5 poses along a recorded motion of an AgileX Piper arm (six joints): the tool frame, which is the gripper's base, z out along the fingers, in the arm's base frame.
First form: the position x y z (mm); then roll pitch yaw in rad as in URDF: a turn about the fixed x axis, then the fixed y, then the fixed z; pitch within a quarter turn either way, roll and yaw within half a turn.
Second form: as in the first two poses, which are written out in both.
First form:
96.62, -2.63, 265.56, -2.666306, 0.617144, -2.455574
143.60, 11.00, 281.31, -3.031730, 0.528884, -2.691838
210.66, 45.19, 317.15, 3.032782, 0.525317, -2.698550
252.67, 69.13, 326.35, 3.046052, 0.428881, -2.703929
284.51, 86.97, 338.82, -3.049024, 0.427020, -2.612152
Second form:
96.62, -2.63, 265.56, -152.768, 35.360, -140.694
143.60, 11.00, 281.31, -173.705, 30.303, -154.231
210.66, 45.19, 317.15, 173.766, 30.098, -154.616
252.67, 69.13, 326.35, 174.526, 24.573, -154.924
284.51, 86.97, 338.82, -174.696, 24.466, -149.665

